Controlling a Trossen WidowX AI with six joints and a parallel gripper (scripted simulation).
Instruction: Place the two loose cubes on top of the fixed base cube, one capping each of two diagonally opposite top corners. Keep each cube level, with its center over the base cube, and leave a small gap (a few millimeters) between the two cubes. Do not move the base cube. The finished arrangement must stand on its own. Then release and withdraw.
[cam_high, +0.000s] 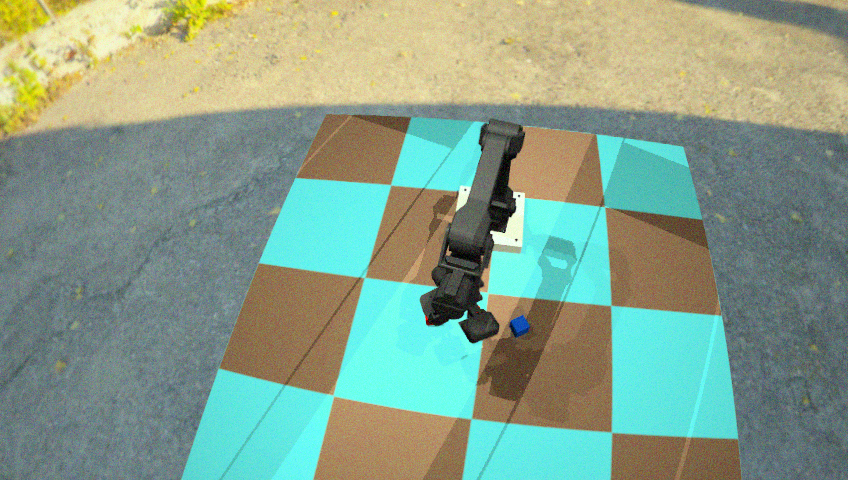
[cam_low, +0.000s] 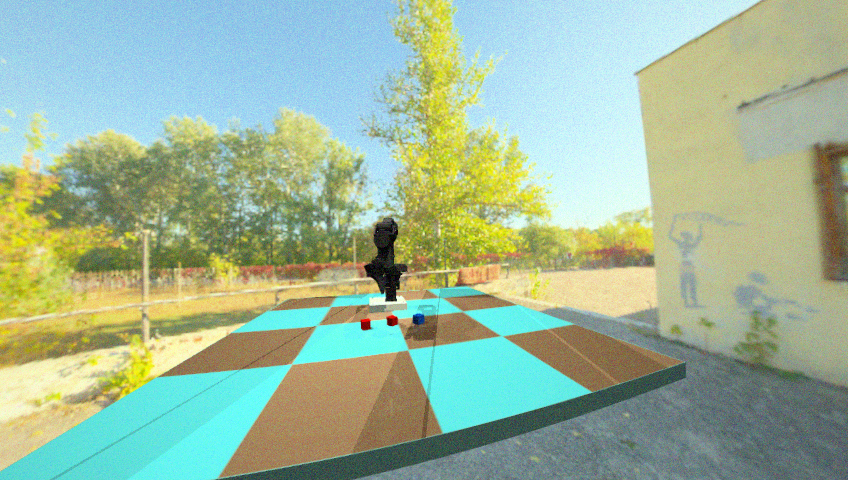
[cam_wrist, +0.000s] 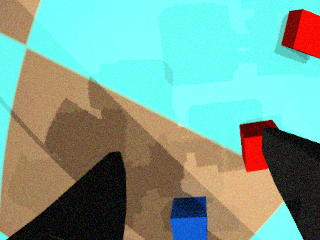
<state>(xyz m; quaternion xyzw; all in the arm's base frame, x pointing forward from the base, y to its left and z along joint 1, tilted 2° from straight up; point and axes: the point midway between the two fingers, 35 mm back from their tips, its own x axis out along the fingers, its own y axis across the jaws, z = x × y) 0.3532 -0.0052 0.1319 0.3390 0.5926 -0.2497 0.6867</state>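
My gripper tip is now 13 cm above the blue base cube, 12 cm to the right of it and 8 cm past it.
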